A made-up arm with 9 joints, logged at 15 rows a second.
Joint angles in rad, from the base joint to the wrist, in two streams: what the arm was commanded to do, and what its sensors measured. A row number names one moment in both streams.
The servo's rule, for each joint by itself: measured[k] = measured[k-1] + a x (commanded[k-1-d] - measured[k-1]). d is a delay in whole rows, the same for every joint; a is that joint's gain. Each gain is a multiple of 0.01, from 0.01 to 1. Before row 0 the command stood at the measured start. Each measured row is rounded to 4 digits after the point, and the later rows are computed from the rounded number. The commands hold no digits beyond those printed.
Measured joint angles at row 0: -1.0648, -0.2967, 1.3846, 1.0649, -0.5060, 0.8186, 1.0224, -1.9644, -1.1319
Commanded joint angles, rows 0 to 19: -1.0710, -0.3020, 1.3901, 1.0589, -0.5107, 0.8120, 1.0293, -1.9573, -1.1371; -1.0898, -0.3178, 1.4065, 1.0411, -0.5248, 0.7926, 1.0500, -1.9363, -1.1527; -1.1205, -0.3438, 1.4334, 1.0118, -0.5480, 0.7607, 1.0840, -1.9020, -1.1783; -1.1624, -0.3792, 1.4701, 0.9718, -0.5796, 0.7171, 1.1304, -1.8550, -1.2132; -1.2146, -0.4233, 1.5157, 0.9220, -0.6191, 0.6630, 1.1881, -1.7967, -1.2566; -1.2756, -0.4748, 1.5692, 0.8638, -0.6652, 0.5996, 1.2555, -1.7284, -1.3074; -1.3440, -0.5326, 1.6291, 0.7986, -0.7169, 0.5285, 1.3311, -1.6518, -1.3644; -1.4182, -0.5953, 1.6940, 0.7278, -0.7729, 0.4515, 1.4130, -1.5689, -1.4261; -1.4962, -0.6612, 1.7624, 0.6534, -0.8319, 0.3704, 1.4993, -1.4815, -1.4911; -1.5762, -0.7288, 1.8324, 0.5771, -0.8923, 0.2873, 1.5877, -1.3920, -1.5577; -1.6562, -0.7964, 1.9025, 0.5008, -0.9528, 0.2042, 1.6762, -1.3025, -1.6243; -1.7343, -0.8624, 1.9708, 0.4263, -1.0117, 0.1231, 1.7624, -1.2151, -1.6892; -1.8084, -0.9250, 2.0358, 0.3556, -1.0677, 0.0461, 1.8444, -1.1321, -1.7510; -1.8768, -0.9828, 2.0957, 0.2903, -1.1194, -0.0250, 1.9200, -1.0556, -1.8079; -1.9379, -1.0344, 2.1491, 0.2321, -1.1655, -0.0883, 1.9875, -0.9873, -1.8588; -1.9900, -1.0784, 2.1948, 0.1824, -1.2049, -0.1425, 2.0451, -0.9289, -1.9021; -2.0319, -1.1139, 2.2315, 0.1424, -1.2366, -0.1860, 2.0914, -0.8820, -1.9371; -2.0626, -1.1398, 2.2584, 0.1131, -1.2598, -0.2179, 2.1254, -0.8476, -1.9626; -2.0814, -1.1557, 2.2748, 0.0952, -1.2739, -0.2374, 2.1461, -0.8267, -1.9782; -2.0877, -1.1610, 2.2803, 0.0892, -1.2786, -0.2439, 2.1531, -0.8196, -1.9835
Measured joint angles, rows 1 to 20: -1.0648, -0.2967, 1.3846, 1.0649, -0.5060, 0.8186, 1.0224, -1.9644, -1.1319; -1.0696, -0.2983, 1.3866, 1.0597, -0.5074, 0.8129, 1.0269, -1.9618, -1.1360; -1.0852, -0.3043, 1.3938, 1.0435, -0.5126, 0.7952, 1.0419, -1.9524, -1.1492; -1.1124, -0.3165, 1.4081, 1.0159, -0.5232, 0.7652, 1.0693, -1.9338, -1.1722; -1.1509, -0.3359, 1.4304, 0.9775, -0.5401, 0.7234, 1.1090, -1.9046, -1.2046; -1.1999, -0.3630, 1.4611, 0.9292, -0.5638, 0.6709, 1.1604, -1.8647, -1.2457; -1.2582, -0.3977, 1.5000, 0.8723, -0.5942, 0.6089, 1.2222, -1.8143, -1.2944; -1.3243, -0.4395, 1.5465, 0.8082, -0.6310, 0.5390, 1.2930, -1.7542, -1.3497; -1.3966, -0.4878, 1.5996, 0.7383, -0.6736, 0.4629, 1.3710, -1.6856, -1.4101; -1.4733, -0.5416, 1.6582, 0.6644, -0.7211, 0.3824, 1.4544, -1.6101, -1.4741; -1.5525, -0.5996, 1.7209, 0.5884, -0.7725, 0.2997, 1.5410, -1.5294, -1.5401; -1.6323, -0.6606, 1.7863, 0.5122, -0.8266, 0.2166, 1.6289, -1.4454, -1.6066; -1.7108, -0.7232, 1.8527, 0.4375, -0.8821, 0.1353, 1.7157, -1.3602, -1.6719; -1.7860, -0.7858, 1.9186, 0.3662, -0.9378, 0.0577, 1.7994, -1.2758, -1.7344; -1.8559, -0.8469, 1.9824, 0.3002, -0.9923, -0.0142, 1.8778, -1.1943, -1.7925; -1.9190, -0.9050, 2.0424, 0.2410, -1.0443, -0.0787, 1.9491, -1.1177, -1.8449; -1.9737, -0.9588, 2.0973, 0.1900, -1.0925, -0.1342, 2.0115, -1.0478, -1.8901; -2.0185, -1.0069, 2.1456, 0.1486, -1.1357, -0.1793, 2.0634, -0.9865, -1.9272; -2.0525, -1.0481, 2.1862, 0.1177, -1.1729, -0.2129, 2.1037, -0.9351, -1.9552; -2.0748, -1.0815, 2.2181, 0.0981, -1.2032, -0.2342, 2.1313, -0.8950, -1.9734
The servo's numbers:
d 1
a 0.77 0.31 0.36 0.87 0.30 0.87 0.65 0.37 0.79

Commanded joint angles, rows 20 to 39: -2.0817, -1.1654, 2.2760, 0.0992, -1.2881, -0.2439, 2.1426, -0.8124, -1.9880; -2.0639, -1.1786, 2.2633, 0.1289, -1.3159, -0.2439, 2.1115, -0.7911, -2.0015; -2.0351, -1.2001, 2.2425, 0.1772, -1.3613, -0.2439, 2.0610, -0.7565, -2.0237; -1.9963, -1.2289, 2.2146, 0.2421, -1.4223, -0.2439, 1.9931, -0.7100, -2.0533; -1.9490, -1.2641, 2.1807, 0.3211, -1.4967, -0.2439, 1.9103, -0.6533, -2.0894; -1.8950, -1.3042, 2.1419, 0.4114, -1.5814, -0.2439, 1.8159, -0.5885, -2.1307; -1.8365, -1.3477, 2.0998, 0.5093, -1.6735, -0.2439, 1.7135, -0.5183, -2.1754; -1.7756, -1.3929, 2.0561, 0.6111, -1.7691, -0.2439, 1.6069, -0.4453, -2.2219; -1.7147, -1.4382, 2.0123, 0.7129, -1.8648, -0.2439, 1.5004, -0.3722, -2.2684; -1.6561, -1.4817, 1.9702, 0.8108, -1.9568, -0.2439, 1.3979, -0.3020, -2.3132; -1.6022, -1.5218, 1.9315, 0.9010, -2.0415, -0.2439, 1.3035, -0.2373, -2.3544; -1.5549, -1.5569, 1.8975, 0.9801, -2.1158, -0.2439, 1.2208, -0.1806, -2.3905; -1.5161, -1.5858, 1.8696, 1.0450, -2.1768, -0.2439, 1.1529, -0.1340, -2.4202; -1.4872, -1.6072, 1.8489, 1.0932, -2.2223, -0.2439, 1.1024, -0.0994, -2.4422; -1.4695, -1.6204, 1.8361, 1.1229, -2.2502, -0.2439, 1.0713, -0.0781, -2.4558; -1.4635, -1.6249, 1.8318, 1.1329, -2.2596, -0.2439, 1.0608, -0.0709, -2.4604; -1.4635, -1.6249, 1.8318, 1.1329, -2.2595, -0.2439, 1.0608, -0.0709, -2.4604; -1.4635, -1.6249, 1.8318, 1.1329, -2.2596, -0.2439, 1.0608, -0.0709, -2.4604; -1.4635, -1.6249, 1.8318, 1.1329, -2.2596, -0.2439, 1.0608, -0.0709, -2.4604; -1.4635, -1.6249, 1.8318, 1.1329, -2.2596, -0.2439, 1.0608, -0.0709, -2.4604
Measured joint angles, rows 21 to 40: -2.0847, -1.1061, 2.2405, 0.0904, -1.2258, -0.2426, 2.1455, -0.8671, -1.9814; -2.0824, -1.1245, 2.2533, 0.0981, -1.2445, -0.2437, 2.1436, -0.8469, -1.9866; -2.0682, -1.1413, 2.2569, 0.1249, -1.2659, -0.2439, 2.1227, -0.8263, -1.9984; -2.0427, -1.1595, 2.2517, 0.1704, -1.2945, -0.2439, 2.0826, -0.8005, -2.0184; -2.0070, -1.1810, 2.2383, 0.2328, -1.3328, -0.2439, 2.0244, -0.7670, -2.0460; -1.9623, -1.2068, 2.2176, 0.3096, -1.3820, -0.2439, 1.9502, -0.7249, -2.0803; -1.9105, -1.2370, 2.1903, 0.3982, -1.4418, -0.2439, 1.8629, -0.6744, -2.1201; -1.8535, -1.2713, 2.1577, 0.4949, -1.5113, -0.2439, 1.7658, -0.6166, -2.1638; -1.7935, -1.3090, 2.1211, 0.5960, -1.5886, -0.2439, 1.6625, -0.5532, -2.2097; -1.7328, -1.3491, 2.0819, 0.6977, -1.6715, -0.2439, 1.5571, -0.4862, -2.2561; -1.6737, -1.3902, 2.0417, 0.7961, -1.7571, -0.2439, 1.4536, -0.4180, -2.3012; -1.6186, -1.4310, 2.0020, 0.8874, -1.8424, -0.2439, 1.3560, -0.3511, -2.3432; -1.5696, -1.4700, 1.9644, 0.9680, -1.9244, -0.2439, 1.2681, -0.2880, -2.3806; -1.5284, -1.5059, 1.9303, 1.0350, -2.0001, -0.2439, 1.1932, -0.2310, -2.4119; -1.4967, -1.5373, 1.9010, 1.0856, -2.0668, -0.2439, 1.1342, -0.1823, -2.4358; -1.4758, -1.5631, 1.8776, 1.1181, -2.1218, -0.2439, 1.0933, -0.1437, -2.4516; -1.4663, -1.5823, 1.8611, 1.1310, -2.1631, -0.2439, 1.0722, -0.1168, -2.4586; -1.4641, -1.5955, 1.8506, 1.1327, -2.1920, -0.2439, 1.0648, -0.0998, -2.4600; -1.4636, -1.6046, 1.8438, 1.1329, -2.2123, -0.2439, 1.0622, -0.0891, -2.4603; -1.4635, -1.6109, 1.8395, 1.1329, -2.2265, -0.2439, 1.0613, -0.0824, -2.4604
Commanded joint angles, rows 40 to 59: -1.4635, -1.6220, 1.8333, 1.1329, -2.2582, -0.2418, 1.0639, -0.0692, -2.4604; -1.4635, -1.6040, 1.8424, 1.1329, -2.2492, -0.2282, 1.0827, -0.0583, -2.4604; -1.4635, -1.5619, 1.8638, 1.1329, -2.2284, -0.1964, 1.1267, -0.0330, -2.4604; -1.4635, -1.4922, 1.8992, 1.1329, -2.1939, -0.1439, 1.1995, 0.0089, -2.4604; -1.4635, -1.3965, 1.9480, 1.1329, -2.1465, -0.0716, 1.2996, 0.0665, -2.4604; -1.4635, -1.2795, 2.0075, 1.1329, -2.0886, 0.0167, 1.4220, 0.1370, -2.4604; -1.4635, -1.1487, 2.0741, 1.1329, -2.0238, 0.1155, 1.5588, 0.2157, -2.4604; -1.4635, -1.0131, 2.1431, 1.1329, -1.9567, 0.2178, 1.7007, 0.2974, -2.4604; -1.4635, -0.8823, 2.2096, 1.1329, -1.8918, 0.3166, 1.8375, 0.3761, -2.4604; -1.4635, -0.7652, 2.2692, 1.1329, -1.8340, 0.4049, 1.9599, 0.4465, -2.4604; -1.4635, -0.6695, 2.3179, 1.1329, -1.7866, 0.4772, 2.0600, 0.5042, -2.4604; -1.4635, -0.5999, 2.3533, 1.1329, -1.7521, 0.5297, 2.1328, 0.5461, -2.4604; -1.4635, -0.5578, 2.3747, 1.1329, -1.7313, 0.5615, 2.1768, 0.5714, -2.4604; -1.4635, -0.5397, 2.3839, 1.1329, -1.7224, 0.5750, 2.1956, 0.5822, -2.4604; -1.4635, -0.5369, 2.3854, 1.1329, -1.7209, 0.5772, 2.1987, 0.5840, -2.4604; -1.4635, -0.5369, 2.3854, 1.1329, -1.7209, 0.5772, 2.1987, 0.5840, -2.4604; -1.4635, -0.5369, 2.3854, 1.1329, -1.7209, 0.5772, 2.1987, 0.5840, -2.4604; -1.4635, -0.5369, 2.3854, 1.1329, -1.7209, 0.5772, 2.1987, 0.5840, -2.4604; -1.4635, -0.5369, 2.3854, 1.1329, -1.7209, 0.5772, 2.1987, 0.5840, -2.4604; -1.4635, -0.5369, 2.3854, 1.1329, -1.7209, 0.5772, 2.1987, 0.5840, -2.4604
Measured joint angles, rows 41 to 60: -1.4635, -1.6152, 1.8367, 1.1329, -2.2364, -0.2439, 1.0610, -0.0781, -2.4604; -1.4635, -1.6173, 1.8355, 1.1329, -2.2429, -0.2421, 1.0629, -0.0748, -2.4604; -1.4635, -1.6132, 1.8380, 1.1329, -2.2448, -0.2300, 1.0758, -0.0687, -2.4604; -1.4635, -1.5973, 1.8473, 1.1329, -2.2399, -0.2008, 1.1089, -0.0555, -2.4604; -1.4635, -1.5647, 1.8660, 1.1329, -2.2261, -0.1513, 1.1678, -0.0317, -2.4604; -1.4635, -1.5126, 1.8955, 1.1329, -2.2022, -0.0820, 1.2535, 0.0046, -2.4604; -1.4635, -1.4403, 1.9358, 1.1329, -2.1681, 0.0039, 1.3630, 0.0536, -2.4604; -1.4635, -1.3499, 1.9856, 1.1329, -2.1248, 0.1010, 1.4903, 0.1136, -2.4604; -1.4635, -1.2455, 2.0423, 1.1329, -2.0744, 0.2026, 1.6271, 0.1816, -2.4604; -1.4635, -1.1329, 2.1025, 1.1329, -2.0196, 0.3018, 1.7639, 0.2536, -2.4604; -1.4635, -1.0189, 2.1625, 1.1329, -1.9639, 0.3915, 1.8913, 0.3250, -2.4604; -1.4635, -0.9106, 2.2184, 1.1329, -1.9107, 0.4661, 2.0010, 0.3913, -2.4604; -1.4635, -0.8143, 2.2670, 1.1329, -1.8631, 0.5214, 2.0867, 0.4486, -2.4604; -1.4635, -0.7348, 2.3058, 1.1329, -1.8236, 0.5563, 2.1453, 0.4940, -2.4604; -1.4635, -0.6743, 2.3339, 1.1329, -1.7932, 0.5726, 2.1780, 0.5266, -2.4604; -1.4635, -0.6317, 2.3524, 1.1329, -1.7715, 0.5766, 2.1915, 0.5478, -2.4604; -1.4635, -0.6023, 2.3643, 1.1329, -1.7563, 0.5771, 2.1962, 0.5612, -2.4604; -1.4635, -0.5820, 2.3719, 1.1329, -1.7457, 0.5772, 2.1978, 0.5696, -2.4604; -1.4635, -0.5680, 2.3768, 1.1329, -1.7383, 0.5772, 2.1984, 0.5749, -2.4604; -1.4635, -0.5584, 2.3799, 1.1329, -1.7331, 0.5772, 2.1986, 0.5783, -2.4604
